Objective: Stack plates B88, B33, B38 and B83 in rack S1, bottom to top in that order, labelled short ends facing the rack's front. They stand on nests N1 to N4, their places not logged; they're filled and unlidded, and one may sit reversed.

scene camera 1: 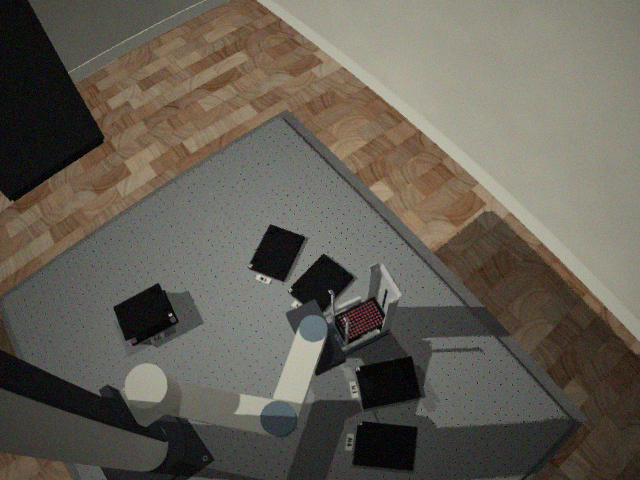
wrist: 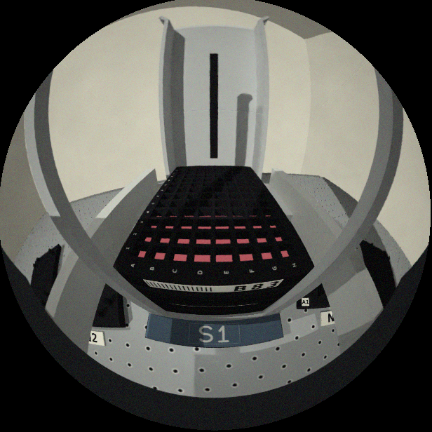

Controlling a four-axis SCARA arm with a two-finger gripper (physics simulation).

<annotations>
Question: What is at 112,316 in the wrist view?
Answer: A nest N2.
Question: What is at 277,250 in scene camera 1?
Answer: A nest N1.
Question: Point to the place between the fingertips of my gripper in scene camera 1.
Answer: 369,314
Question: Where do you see a nest N2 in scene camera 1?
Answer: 315,283
</annotations>
